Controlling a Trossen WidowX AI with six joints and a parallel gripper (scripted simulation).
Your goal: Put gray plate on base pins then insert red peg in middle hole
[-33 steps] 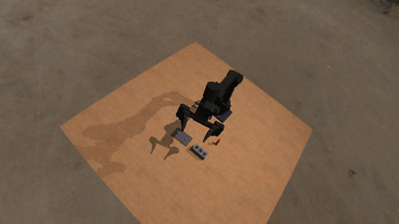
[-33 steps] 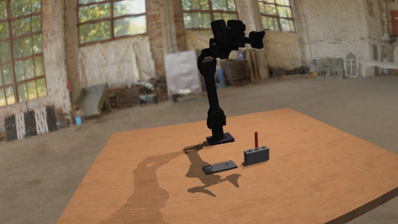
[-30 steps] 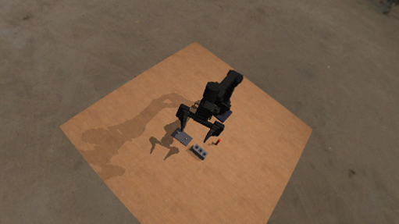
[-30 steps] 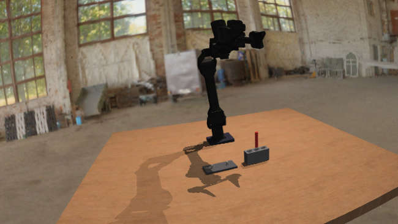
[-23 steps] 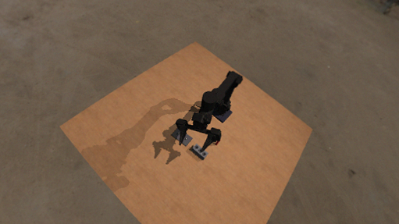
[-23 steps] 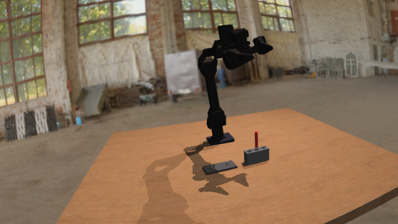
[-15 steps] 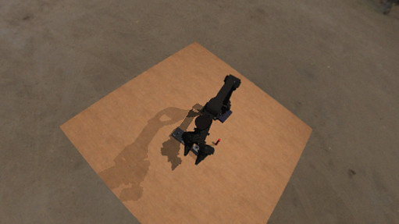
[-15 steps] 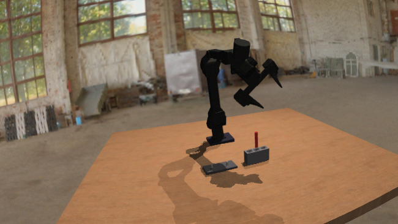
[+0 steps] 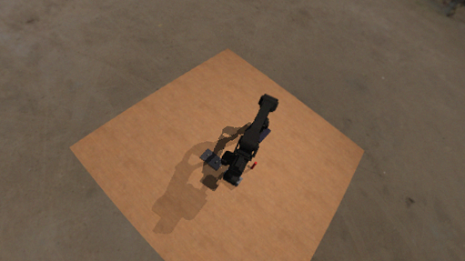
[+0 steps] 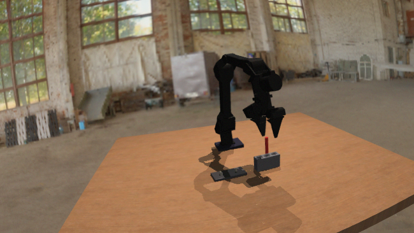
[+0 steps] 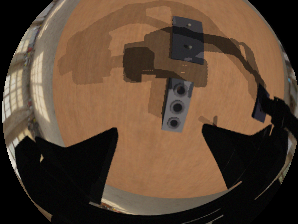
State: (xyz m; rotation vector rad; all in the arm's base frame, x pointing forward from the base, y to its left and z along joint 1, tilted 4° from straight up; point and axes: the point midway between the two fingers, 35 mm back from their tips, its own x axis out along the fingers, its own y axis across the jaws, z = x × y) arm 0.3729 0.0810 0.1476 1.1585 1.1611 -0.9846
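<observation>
My gripper tip is 20 mm past the gray plate and 90 mm above it. From my gripper tip the other things lie so: dark base 30 mm behind, 150 mm to the right, 120 mm below; red peg 150 mm behind, 50 mm to the left, 90 mm below.
</observation>
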